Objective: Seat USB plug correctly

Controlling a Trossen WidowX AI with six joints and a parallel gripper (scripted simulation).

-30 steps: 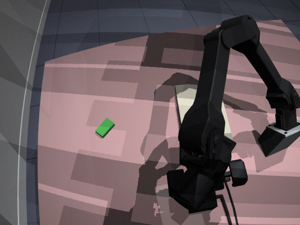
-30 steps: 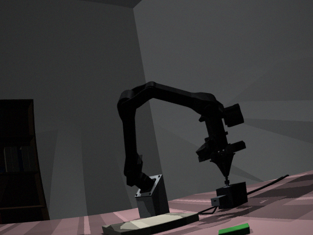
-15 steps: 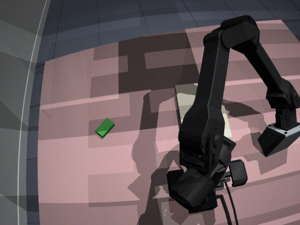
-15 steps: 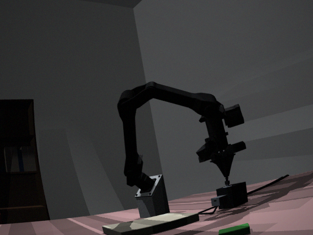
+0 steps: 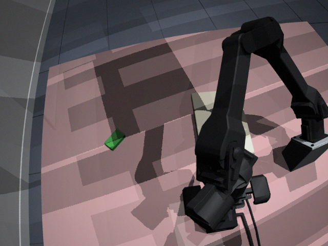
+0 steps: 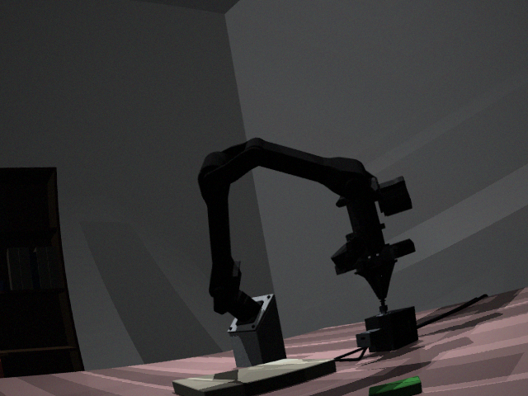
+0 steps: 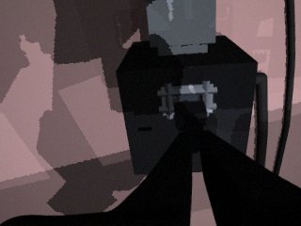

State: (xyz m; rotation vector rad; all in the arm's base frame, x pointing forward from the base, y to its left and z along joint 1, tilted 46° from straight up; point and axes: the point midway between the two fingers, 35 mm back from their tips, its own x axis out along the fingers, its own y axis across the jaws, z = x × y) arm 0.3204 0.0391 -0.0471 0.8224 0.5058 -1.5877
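My gripper tip is now 2 cm above the USB plug. The rest, counted from my gripper tip: beige slab: 26 cm to the right, 12 cm behind, 10 cm below; then green block: 33 cm to the right, 22 cm ahead, 10 cm below.
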